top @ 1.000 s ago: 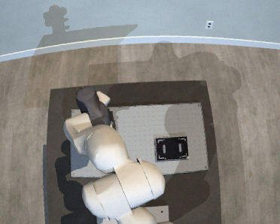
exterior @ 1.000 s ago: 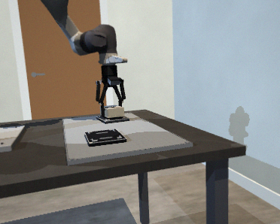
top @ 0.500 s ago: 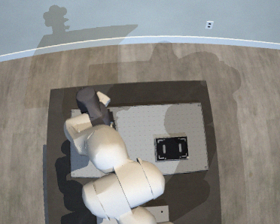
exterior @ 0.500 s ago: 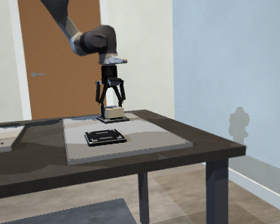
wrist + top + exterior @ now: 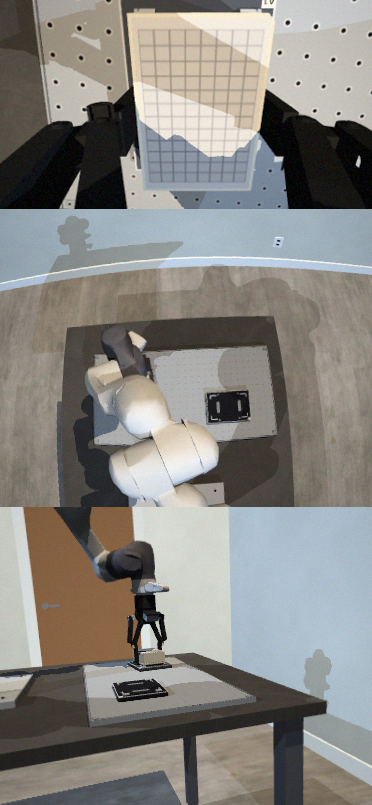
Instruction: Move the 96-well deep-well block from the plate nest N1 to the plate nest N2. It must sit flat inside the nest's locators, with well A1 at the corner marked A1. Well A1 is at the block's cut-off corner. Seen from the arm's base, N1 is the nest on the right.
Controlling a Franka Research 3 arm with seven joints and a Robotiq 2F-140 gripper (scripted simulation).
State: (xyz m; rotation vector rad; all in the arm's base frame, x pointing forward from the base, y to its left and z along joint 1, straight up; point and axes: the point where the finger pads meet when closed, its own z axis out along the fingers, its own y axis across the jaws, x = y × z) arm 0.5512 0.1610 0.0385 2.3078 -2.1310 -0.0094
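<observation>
The 96-well deep-well block lies 1 cm below my hand. From my hand the other things lie so: black plate nest 4 cm below; A1 mark 42 cm to the right, 17 cm behind, 3 cm below.
</observation>
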